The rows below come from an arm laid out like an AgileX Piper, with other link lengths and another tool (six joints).
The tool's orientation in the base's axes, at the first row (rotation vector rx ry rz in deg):
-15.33, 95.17, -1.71
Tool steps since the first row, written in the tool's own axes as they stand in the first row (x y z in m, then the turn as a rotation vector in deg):
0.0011, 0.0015, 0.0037, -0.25, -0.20, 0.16
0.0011, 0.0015, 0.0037, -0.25, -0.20, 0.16
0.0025, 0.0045, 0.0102, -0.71, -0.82, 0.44
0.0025, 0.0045, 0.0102, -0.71, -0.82, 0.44
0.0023, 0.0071, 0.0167, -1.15, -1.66, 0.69
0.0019, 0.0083, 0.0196, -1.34, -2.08, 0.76
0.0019, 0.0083, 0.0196, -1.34, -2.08, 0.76
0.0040, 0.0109, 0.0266, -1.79, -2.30, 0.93
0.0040, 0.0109, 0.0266, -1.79, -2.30, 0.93
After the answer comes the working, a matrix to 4 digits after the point.
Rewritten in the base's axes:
0.0033, 0.0018, -0.0018, 0.21, -0.12, 0.26
0.0033, 0.0018, -0.0018, 0.21, -0.12, 0.26
0.0091, 0.0053, -0.0044, 0.62, -0.60, 0.79
0.0091, 0.0053, -0.0044, 0.62, -0.60, 0.79
0.0151, 0.0088, -0.0054, 1.04, -1.30, 1.34
0.0178, 0.0104, -0.0055, 1.19, -1.66, 1.59
0.0178, 0.0104, -0.0055, 1.19, -1.66, 1.59
0.0241, 0.0135, -0.0088, 1.43, -1.76, 2.05
0.0241, 0.0135, -0.0088, 1.43, -1.76, 2.05

The tool's axes in the first row as the columns of a matrix, in the base's axes (rounded; the answer above uses it unrounded):
-0.0836, -0.1569, 0.9841
-0.1921, 0.9715, 0.1385
-0.9778, -0.1775, -0.1113

